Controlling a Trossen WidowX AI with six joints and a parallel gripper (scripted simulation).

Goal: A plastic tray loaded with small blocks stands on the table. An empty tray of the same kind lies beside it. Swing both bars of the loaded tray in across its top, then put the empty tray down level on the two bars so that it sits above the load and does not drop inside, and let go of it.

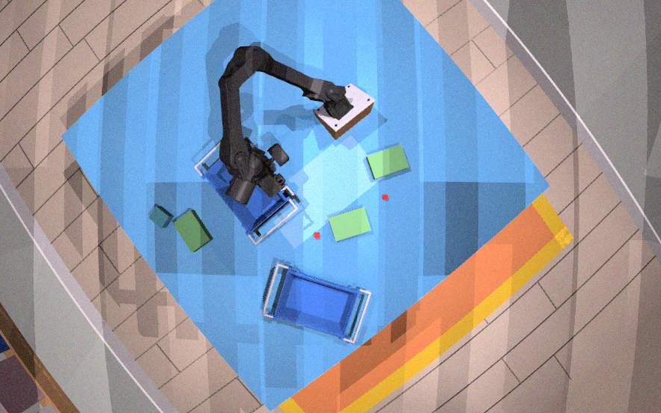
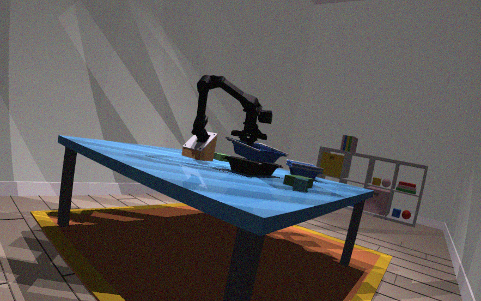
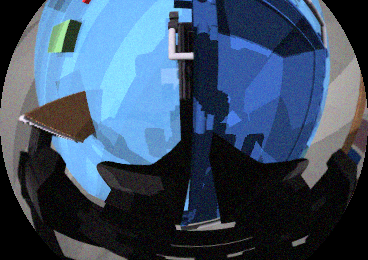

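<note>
Now: the blue plastic tray 7 cm ahead of my gripper tip and 2 cm above it. Also, from my gripper tip: teal cube: 37 cm ahead, 15 cm to the right, 7 cm below.
</note>
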